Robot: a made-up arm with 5 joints.
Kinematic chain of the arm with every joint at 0, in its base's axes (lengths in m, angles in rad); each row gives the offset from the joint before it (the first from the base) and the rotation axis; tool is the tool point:
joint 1: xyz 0 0 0.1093 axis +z
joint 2: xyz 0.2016 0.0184 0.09 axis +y
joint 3: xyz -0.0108 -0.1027 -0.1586 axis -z
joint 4: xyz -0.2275 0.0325 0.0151 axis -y
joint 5: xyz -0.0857 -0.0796 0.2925 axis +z
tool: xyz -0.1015 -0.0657 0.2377
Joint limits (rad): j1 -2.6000..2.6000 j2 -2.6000..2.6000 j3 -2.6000..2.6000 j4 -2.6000..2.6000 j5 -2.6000..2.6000
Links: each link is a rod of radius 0.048 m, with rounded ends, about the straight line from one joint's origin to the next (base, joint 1, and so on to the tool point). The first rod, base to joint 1, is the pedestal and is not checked.
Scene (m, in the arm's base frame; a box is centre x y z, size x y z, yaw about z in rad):
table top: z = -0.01
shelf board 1: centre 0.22 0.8 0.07 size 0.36 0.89 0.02 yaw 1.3
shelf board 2: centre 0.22 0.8 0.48 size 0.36 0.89 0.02 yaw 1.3
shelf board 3: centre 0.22 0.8 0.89 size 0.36 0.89 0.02 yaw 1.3
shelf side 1: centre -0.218 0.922 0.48 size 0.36 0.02 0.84 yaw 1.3
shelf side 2: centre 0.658 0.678 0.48 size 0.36 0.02 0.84 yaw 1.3
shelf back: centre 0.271 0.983 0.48 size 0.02 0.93 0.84 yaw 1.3
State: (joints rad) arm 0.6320 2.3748 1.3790 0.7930 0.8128
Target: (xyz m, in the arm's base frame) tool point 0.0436 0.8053 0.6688
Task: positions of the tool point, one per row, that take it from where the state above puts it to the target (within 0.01 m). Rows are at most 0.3 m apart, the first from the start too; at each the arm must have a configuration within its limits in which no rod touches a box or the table.
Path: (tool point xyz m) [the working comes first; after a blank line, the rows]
Joints at the target: 1.2067 2.6000 0.6344 1.2654 0.6004
Straight joint move there: touches shelf board 2.

1: -0.0638 0.7342 0.2888
2: -0.2152 0.6729 0.2453
3: -0.3428 0.5782 0.1869
4: -0.4393 0.4611 0.1337
5: -0.5037 0.3370 0.1036
6: -0.5139 0.3738 0.2356
7: -0.5130 0.3936 0.3874
8: -0.4891 0.4027 0.5436
9: -0.4368 0.4136 0.6875
10: -0.3598 0.4393 0.8038
11: -0.2695 0.4891 0.8796
12: -0.1363 0.6779 0.7936
13: 0.0436 0.8053 0.6688

